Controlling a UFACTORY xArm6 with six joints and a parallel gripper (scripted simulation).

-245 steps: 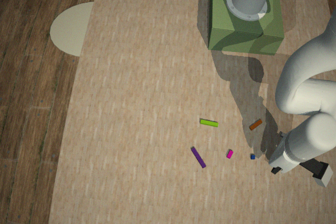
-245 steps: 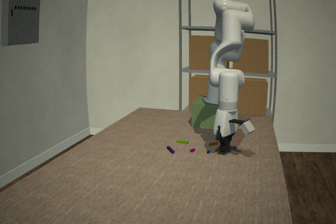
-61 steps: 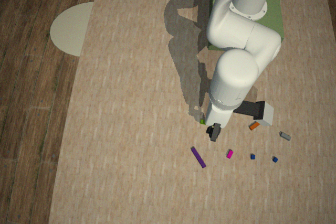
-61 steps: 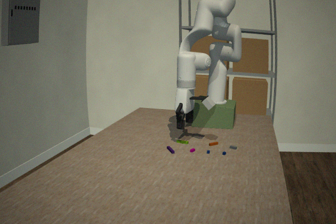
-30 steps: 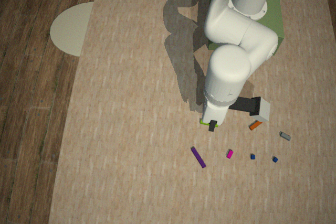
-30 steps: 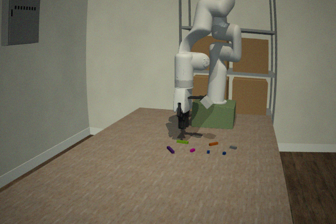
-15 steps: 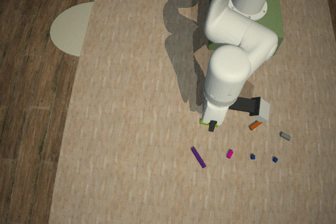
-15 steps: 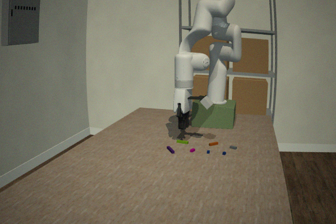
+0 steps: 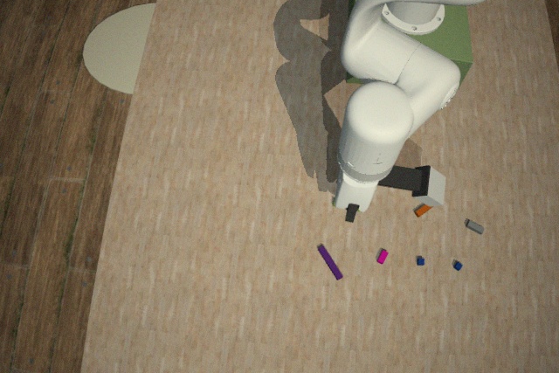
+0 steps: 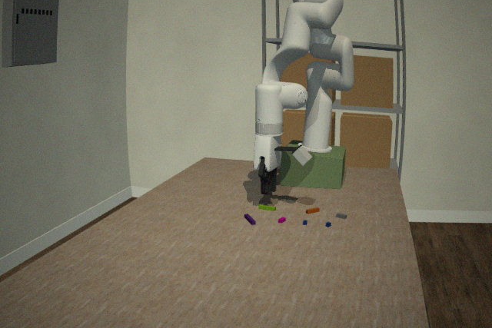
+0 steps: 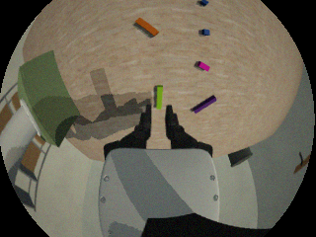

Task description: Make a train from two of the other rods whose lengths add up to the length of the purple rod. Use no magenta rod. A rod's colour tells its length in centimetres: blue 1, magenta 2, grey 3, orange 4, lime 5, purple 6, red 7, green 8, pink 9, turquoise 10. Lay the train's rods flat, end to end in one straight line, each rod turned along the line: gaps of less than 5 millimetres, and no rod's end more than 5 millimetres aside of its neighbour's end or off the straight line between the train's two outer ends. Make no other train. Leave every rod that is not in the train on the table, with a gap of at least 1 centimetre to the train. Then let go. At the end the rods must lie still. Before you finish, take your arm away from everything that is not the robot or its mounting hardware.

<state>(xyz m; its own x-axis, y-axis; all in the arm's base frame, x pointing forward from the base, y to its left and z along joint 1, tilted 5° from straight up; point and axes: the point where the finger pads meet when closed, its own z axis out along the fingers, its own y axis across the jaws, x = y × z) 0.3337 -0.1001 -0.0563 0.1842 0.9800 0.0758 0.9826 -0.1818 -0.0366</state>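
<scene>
My hand is 70 mm above the lime rod. From my hand the other things lie so: purple rod (100 mm ahead, 70 mm below, 30 mm to the right); then magenta rod (90 mm ahead, 70 mm below, 60 mm to the left); then orange rod (130 mm to the left, 70 mm below).
</scene>
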